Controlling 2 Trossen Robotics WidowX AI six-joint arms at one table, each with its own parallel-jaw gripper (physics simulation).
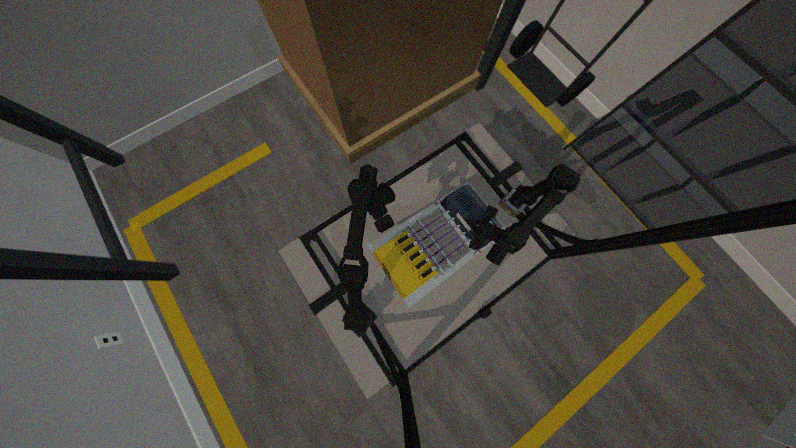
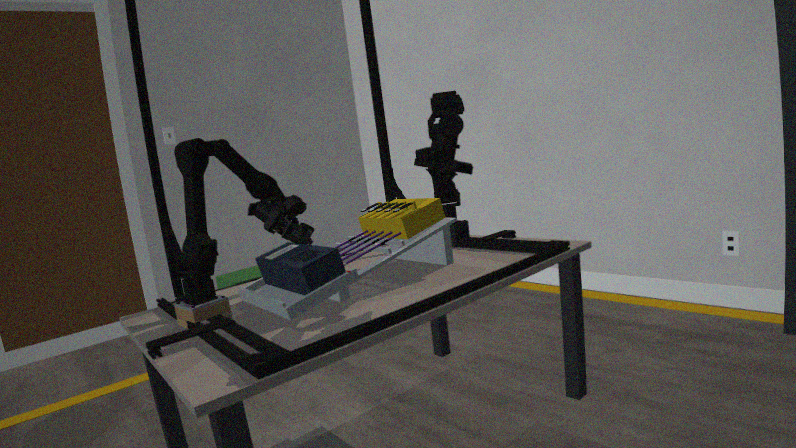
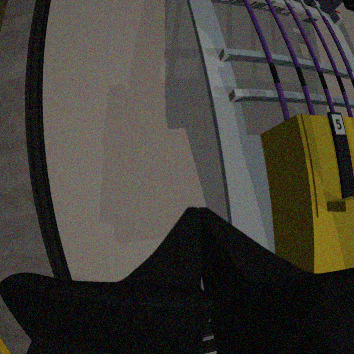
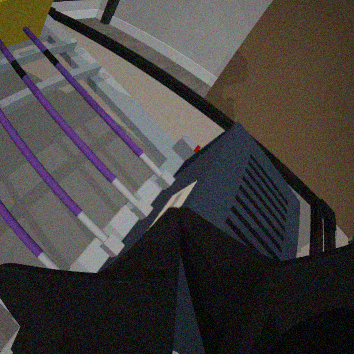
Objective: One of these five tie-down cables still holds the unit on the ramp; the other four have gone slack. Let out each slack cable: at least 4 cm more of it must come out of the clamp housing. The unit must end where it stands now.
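The yellow clamp housing (image 1: 401, 281) (image 2: 423, 218) (image 3: 290, 200) (image 4: 20, 22) sits on the high end of the grey ramp (image 2: 440, 250) (image 3: 218, 125). Purple cables (image 2: 362, 247) (image 3: 257, 30) (image 4: 65, 122) with black bands run from it to the dark blue unit (image 1: 465, 203) (image 2: 300, 269) (image 4: 215, 175) lower down. A black lever (image 3: 341, 160) labelled 5 lies on the housing. My left gripper (image 1: 384, 225) (image 3: 195, 216) is shut and empty, raised beside the housing, off the ramp's side. My right gripper (image 2: 305, 236) (image 4: 177, 216) is shut and empty, close above the unit. Any contact there is hidden.
Grey crossbars (image 3: 280, 59) span the ramp beneath the cables. A black frame (image 1: 479, 318) (image 2: 389, 316) (image 3: 35, 125) runs along the table (image 3: 125, 125) edges. A large brown cabinet (image 1: 401, 72) stands past the table. A green object (image 2: 239, 276) lies behind the unit.
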